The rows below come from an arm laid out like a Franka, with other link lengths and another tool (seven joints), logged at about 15 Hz.
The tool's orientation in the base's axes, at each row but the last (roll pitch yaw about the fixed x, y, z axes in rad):
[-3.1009 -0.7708 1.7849]
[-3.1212 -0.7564 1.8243]
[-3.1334 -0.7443 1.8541]
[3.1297 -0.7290 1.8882]
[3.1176 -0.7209 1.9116]
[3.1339 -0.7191 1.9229]
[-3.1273 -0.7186 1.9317]
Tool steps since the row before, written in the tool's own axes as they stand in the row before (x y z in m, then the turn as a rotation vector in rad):
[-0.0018 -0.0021 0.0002 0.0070 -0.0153 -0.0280]
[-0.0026 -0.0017 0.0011 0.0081 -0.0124 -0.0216]
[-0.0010 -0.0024 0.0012 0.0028 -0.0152 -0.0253]
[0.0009 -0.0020 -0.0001 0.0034 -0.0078 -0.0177]
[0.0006 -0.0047 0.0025 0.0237 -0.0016 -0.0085]
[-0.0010 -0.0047 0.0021 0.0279 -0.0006 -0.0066]
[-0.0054 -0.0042 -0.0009 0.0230 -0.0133 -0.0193]
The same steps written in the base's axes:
[-0.0018 -0.0016 -0.0013 -0.0107 -0.0176 0.0254]
[-0.0014 -0.0016 -0.0026 -0.0093 -0.0118 0.0214]
[-0.0023 -0.0006 -0.0015 -0.0102 -0.0188 0.0206]
[-0.0021 0.0000 0.0007 -0.0047 -0.0112 0.0154]
[-0.0051 0.0005 -0.0016 -0.0058 0.0109 0.0220]
[-0.0046 -0.0010 -0.0023 -0.0064 0.0154 0.0233]
[-0.0023 -0.0059 -0.0028 -0.0138 -0.0004 0.0298]

